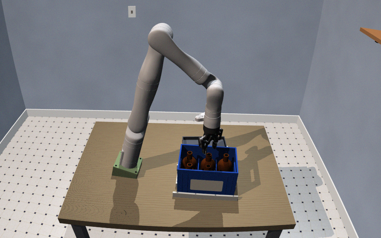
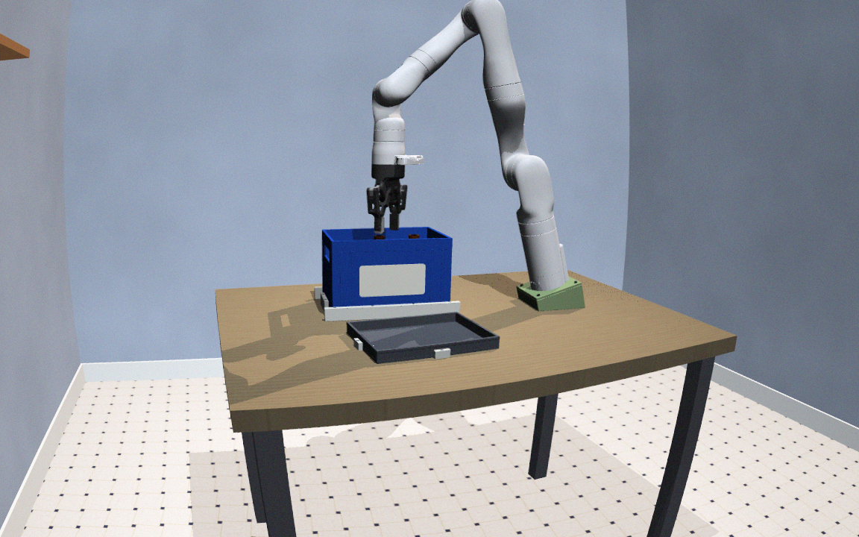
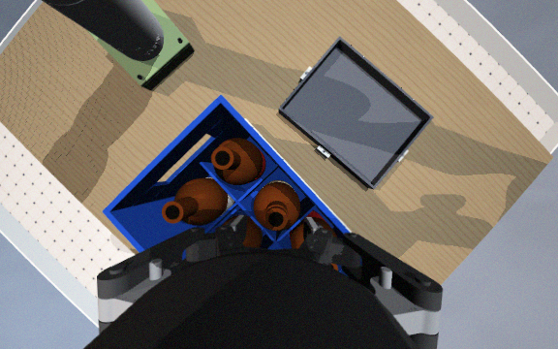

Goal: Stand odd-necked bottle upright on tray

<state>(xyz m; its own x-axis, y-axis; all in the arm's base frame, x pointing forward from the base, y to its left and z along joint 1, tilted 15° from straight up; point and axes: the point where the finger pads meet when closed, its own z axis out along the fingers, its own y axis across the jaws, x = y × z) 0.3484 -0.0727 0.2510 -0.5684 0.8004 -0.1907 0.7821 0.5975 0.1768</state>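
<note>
Now: hand 10 mm past the blue crate, 40 mm to the left of it and 120 mm above it. The rest, counted from my hand: dark grey tray: 20 mm ahead, 230 mm to the left, 190 mm below.
</note>
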